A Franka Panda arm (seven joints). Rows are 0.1 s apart.
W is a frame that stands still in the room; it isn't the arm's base.
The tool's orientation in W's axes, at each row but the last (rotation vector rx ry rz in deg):
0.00 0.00 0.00
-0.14 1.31 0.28
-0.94 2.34 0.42
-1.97 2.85 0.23
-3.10 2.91 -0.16
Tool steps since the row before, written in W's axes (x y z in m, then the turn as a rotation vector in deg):
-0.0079 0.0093 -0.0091 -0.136 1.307 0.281
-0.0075 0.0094 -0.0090 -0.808 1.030 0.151
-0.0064 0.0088 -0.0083 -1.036 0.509 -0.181
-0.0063 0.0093 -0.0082 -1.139 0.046 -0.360
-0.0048 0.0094 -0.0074 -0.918 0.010 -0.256
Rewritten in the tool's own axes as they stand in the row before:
-0.0079 0.0093 -0.0091 -0.136 1.307 0.281
-0.0072 0.0095 -0.0091 -0.806 1.034 0.135
-0.0060 0.0090 -0.0084 -1.024 0.520 -0.215
-0.0059 0.0096 -0.0082 -1.120 0.064 -0.414
-0.0045 0.0098 -0.0071 -0.904 0.023 -0.301

